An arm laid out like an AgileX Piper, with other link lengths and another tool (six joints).
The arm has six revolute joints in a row. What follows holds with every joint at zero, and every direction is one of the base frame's. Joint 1 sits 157.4 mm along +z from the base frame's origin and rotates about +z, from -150 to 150 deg. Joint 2 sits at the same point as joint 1 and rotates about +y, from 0 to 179.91 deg. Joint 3 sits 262.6 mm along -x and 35.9 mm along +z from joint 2 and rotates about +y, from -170 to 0 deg. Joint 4 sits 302.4 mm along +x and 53.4 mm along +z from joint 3 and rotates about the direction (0.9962, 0, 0.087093), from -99.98 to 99.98 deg. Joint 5 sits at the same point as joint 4 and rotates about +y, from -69.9 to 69.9 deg. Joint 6 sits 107 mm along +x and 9.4 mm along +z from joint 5 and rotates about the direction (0.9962, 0, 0.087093), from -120 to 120 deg. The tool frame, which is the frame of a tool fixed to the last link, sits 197.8 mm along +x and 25 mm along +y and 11.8 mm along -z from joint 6; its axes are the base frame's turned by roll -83.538, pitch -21.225 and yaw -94.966 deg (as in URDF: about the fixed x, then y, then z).
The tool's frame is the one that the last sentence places.
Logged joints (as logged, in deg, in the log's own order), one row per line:
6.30 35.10 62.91 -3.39 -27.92 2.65
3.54 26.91 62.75 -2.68 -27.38 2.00
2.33 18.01 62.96 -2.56 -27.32 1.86
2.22 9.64 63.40 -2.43 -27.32 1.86
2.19 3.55 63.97 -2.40 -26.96 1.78
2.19 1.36 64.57 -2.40 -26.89 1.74
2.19 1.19 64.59 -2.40 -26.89 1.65
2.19 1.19 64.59 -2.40 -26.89 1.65
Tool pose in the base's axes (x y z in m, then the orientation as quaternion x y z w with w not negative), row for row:
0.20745 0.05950 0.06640 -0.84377 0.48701 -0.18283 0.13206
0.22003 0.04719 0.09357 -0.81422 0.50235 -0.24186 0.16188
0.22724 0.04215 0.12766 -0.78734 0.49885 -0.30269 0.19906
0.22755 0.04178 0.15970 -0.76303 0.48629 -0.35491 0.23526
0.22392 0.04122 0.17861 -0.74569 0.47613 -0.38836 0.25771
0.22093 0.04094 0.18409 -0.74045 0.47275 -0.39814 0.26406
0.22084 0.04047 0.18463 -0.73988 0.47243 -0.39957 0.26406
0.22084 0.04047 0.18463 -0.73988 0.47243 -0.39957 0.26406
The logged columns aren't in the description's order. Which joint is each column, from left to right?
Columns, left to right: joint 1, joint 2, joint 5, joint 6, joint 3, joint 4.
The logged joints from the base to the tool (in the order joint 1, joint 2, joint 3, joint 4, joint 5, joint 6), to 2 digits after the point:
6.30 35.10 -27.92 2.65 62.91 -3.39
3.54 26.91 -27.38 2.00 62.75 -2.68
2.33 18.01 -27.32 1.86 62.96 -2.56
2.22 9.64 -27.32 1.86 63.40 -2.43
2.19 3.55 -26.96 1.78 63.97 -2.40
2.19 1.36 -26.89 1.74 64.57 -2.40
2.19 1.19 -26.89 1.65 64.59 -2.40
2.19 1.19 -26.89 1.65 64.59 -2.40

